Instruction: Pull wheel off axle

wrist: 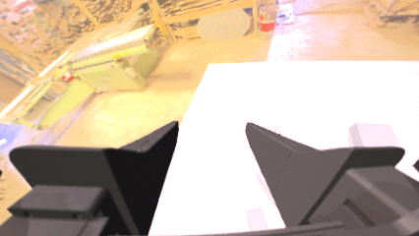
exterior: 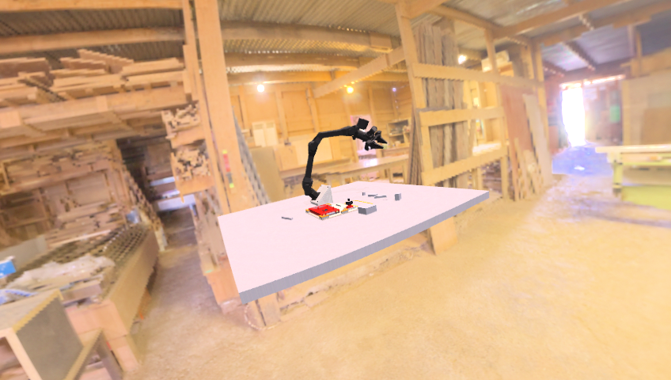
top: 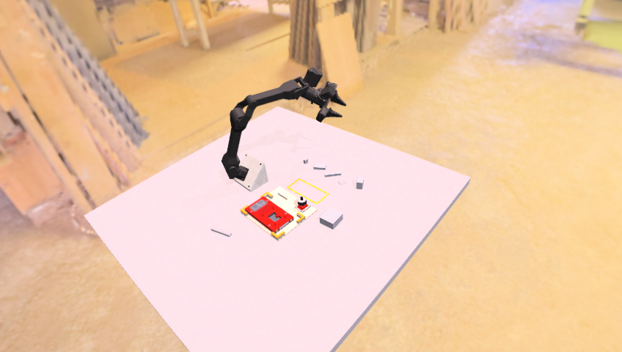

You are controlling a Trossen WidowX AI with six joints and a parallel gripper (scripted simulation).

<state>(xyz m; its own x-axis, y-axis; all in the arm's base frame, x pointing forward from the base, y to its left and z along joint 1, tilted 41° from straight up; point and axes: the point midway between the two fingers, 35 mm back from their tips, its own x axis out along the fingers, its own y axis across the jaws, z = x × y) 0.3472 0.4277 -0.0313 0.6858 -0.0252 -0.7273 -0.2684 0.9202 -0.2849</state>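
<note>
Right now the wheel is 33 cm to the right of my gripper tip, 28 cm below it and 1 cm ahead of it.
</note>
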